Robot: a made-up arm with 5 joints.
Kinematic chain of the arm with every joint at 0, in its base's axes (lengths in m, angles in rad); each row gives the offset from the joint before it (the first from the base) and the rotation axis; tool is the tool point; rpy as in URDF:
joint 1: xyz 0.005 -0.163 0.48 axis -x
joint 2: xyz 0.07 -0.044 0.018 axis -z
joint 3: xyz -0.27 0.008 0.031 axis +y
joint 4: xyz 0 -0.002 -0.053 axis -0.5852 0.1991 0.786
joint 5: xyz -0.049 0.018 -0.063 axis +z
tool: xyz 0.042 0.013 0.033 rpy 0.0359 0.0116 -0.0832
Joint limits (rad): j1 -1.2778..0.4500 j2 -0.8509..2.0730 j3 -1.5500..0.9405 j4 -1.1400..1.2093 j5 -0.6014..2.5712
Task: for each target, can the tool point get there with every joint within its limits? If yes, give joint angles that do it. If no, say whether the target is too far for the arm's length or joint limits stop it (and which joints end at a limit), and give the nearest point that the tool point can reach.
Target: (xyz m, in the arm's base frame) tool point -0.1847 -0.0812 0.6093
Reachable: yes | joints -1.1247 0.3966 0.1901 -0.2685 1.2390
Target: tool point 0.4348 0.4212 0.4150
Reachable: no: too far | nearest point 0.2741 0.1401 0.4463 | short by 0.325 m
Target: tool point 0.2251 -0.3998 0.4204
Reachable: no: joint limits stop it (at a limit: joint 2, joint 3, joint 4, joint 5) | nearest point -0.0276 -0.4122 0.4173 | short by 0.253 m
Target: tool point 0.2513 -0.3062 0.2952
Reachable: no: joint limits stop it (at a limit: joint 1, joint 2) | nearest point 0.2204 -0.0857 0.3895 | short by 0.242 m
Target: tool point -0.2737 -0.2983 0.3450
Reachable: yes | joints -0.8929 -0.5184 0.7057 0.3513 1.1833
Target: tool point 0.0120 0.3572 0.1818
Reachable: no: too far | nearest point 0.0366 0.1577 0.3464 | short by 0.260 m
